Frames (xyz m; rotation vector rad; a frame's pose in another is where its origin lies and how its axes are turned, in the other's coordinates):
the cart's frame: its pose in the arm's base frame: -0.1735 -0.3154 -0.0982 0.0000 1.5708 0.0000
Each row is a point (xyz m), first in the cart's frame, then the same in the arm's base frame.
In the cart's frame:
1: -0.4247 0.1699 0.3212
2: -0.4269 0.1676 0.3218
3: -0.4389 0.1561 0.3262
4: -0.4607 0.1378 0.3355
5: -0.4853 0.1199 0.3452
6: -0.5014 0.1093 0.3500
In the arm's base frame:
1: 0.1477 -0.1455 0.3265
2: 0.1483 -0.1478 0.3287
3: 0.1527 -0.1593 0.3407
4: 0.1620 -0.1776 0.3625
5: 0.1717 -0.1955 0.3871
6: 0.1765 -0.2061 0.4032

